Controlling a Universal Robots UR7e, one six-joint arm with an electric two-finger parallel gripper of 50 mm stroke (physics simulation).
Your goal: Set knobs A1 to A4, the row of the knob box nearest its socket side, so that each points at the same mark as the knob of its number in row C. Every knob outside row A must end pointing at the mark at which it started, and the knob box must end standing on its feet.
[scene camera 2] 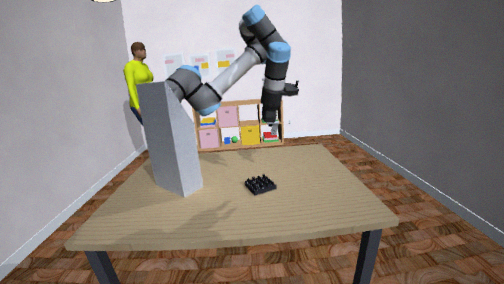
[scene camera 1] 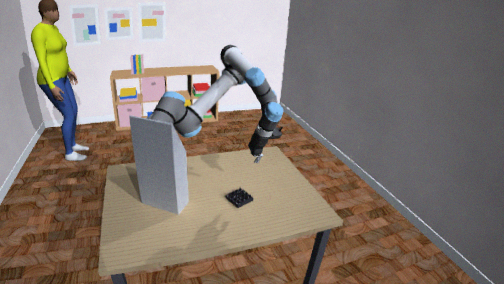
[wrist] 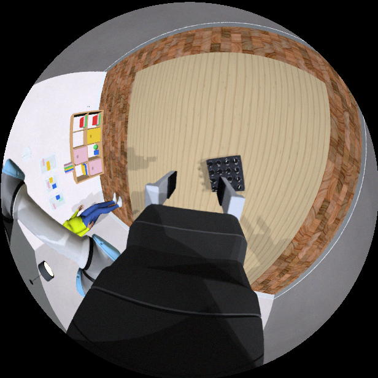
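Pixels of known places: gripper, fingertip midpoint: (scene camera 2: 272,130) (scene camera 1: 254,157); arm's base, link origin: (scene camera 2: 161,102) (scene camera 1: 155,132).
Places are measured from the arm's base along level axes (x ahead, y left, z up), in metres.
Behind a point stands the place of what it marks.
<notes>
The knob box (scene camera 1: 239,198) @(x 0.411, y 0.050, z -0.382 m) (scene camera 2: 260,185) @(x 0.425, y 0.033, z -0.375 m) (wrist: 226,173) is a small flat black box with rows of black knobs on top. It stands upright on the table (scene camera 1: 150,240) @(x 0.024, y -0.288, z -0.410 m) (scene camera 2: 320,215) @(x 0.686, y -0.079, z -0.410 m) (wrist: 270,115), a little right of the grey pedestal in the scene views. The knobs' marks and the row letters are too small to read, and I cannot tell which side has the sockets. My gripper (scene camera 1: 257,159) @(x 0.473, y 0.080, z -0.141 m) (scene camera 2: 273,131) @(x 0.473, y 0.080, z -0.141 m) (wrist: 196,182) is open and empty. It hangs well above the table, off to one side of the box. In the wrist view one finger overlaps the box's lower edge.
The grey pedestal (scene camera 1: 159,167) @(x 0.031, y -0.069, z -0.148 m) (scene camera 2: 175,145) @(x 0.112, y -0.087, z -0.167 m) carries the arm at the table's left. A person (scene camera 1: 52,75) (scene camera 2: 137,80) (wrist: 92,215) stands behind the table at the left. A low shelf unit (scene camera 1: 165,71) (scene camera 2: 283,122) stands against the back wall. The arm's shadow lies on the table.
</notes>
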